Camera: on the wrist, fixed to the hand. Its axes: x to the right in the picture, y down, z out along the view.
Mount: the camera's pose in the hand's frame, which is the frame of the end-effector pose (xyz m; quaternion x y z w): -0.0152 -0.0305 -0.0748 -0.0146 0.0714 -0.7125 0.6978
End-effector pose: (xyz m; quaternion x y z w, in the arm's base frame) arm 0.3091 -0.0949 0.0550 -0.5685 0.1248 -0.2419 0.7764
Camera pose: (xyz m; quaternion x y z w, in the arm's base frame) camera 0.2540 -0.1558 0.0584 -0.4797 -0.2590 -0.7608 0.3522
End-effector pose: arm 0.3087 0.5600 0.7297 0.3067 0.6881 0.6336 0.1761
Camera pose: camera 0.2668 0.4928 0.7077 -0.3241 0.7020 0.3486 0.5297
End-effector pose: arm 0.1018 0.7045 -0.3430 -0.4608 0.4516 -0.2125 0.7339
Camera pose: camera 0.0331 0.6645 -0.3219 -0.6389 0.0423 -0.6975 0.3217
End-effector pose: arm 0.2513 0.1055 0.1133 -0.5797 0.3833 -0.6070 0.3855
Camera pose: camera 0.1763 0.1332 0.1324 0.6399 0.1092 0.7341 0.1993
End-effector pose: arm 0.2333 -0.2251 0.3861 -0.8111 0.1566 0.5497 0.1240
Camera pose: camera 0.3037 -0.2232 0.4284 -0.7187 -0.4678 0.2396 0.4552
